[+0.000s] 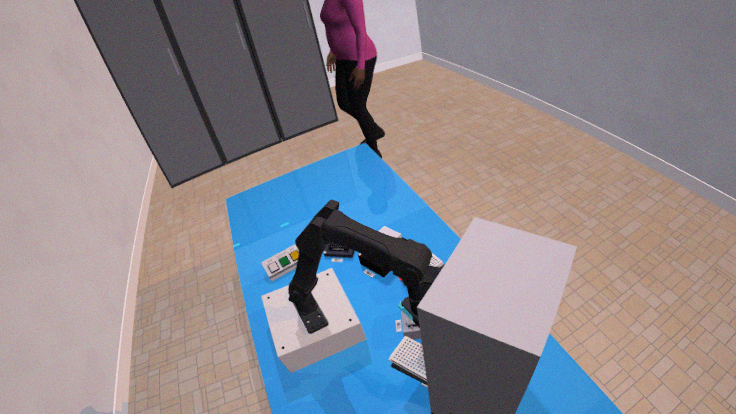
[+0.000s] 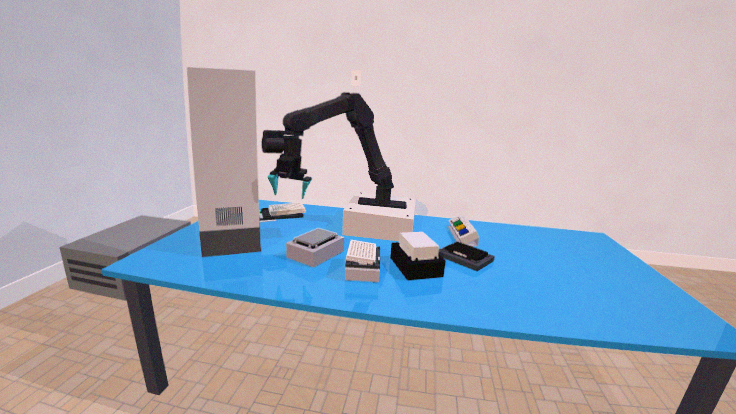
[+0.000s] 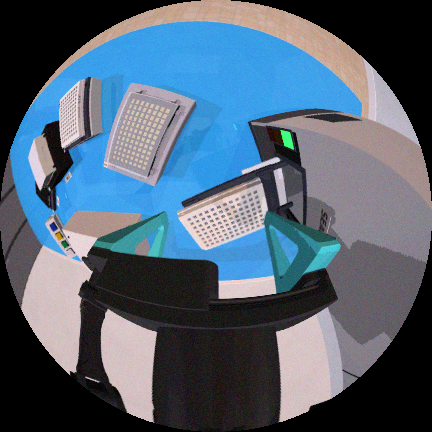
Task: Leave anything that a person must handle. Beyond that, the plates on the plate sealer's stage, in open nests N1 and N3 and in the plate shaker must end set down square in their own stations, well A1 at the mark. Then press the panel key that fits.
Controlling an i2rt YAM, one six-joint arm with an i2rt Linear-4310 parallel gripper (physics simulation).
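My gripper (image 2: 289, 196) (image 3: 215, 216) is open and empty, above and apart from the white plate (image 1: 408, 354) (image 2: 286, 208) (image 3: 225, 215) on the sealer's stage. The plate sealer (image 1: 494, 288) (image 2: 224, 154) (image 3: 375, 200) shows a green light. A grey nest with a clear, yellow-welled plate (image 2: 315, 237) (image 3: 142, 132) stands nearby. Beyond, a white plate (image 2: 361, 251) (image 3: 70, 115) looks tilted on its light base. A white block-like plate (image 2: 418, 244) (image 3: 42, 160) sits on a black station. A black plate (image 2: 465, 251) lies in a low dark nest. Labels and A1 marks are unreadable.
The key panel (image 1: 283, 261) (image 2: 463, 230) (image 3: 60, 235) has white, green, yellow and blue keys. The robot's base box (image 1: 314, 319) (image 2: 378, 221) stands beside the stations. The tall sealer rises close beside the gripper. A person (image 1: 351, 66) stands beyond the table's (image 1: 298, 190) far end.
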